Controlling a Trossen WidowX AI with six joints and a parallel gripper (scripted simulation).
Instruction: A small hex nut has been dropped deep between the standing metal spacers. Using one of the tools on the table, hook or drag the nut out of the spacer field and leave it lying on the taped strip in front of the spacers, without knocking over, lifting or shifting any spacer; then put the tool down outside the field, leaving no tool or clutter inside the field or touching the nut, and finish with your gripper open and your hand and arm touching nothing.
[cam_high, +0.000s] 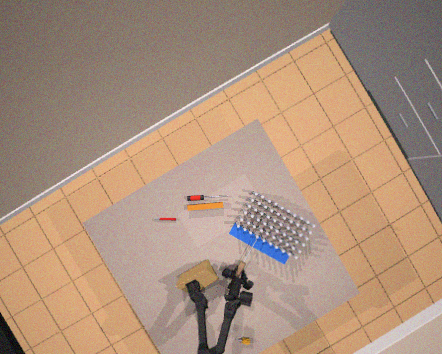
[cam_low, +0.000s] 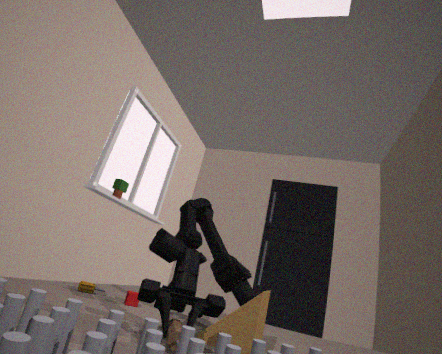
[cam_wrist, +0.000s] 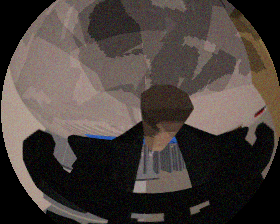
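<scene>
The blue taped strip is 18 cm ahead of my gripper tip, 6 cm to the left of it and 3 cm below it. Also, from my gripper tip: hook tool 8 cm ahead, 5 cm to the left; red cube 31 cm to the right, 26 cm behind, 1 cm below; orange bar 43 cm to the left, 2 cm below, 2 cm behind.
</scene>
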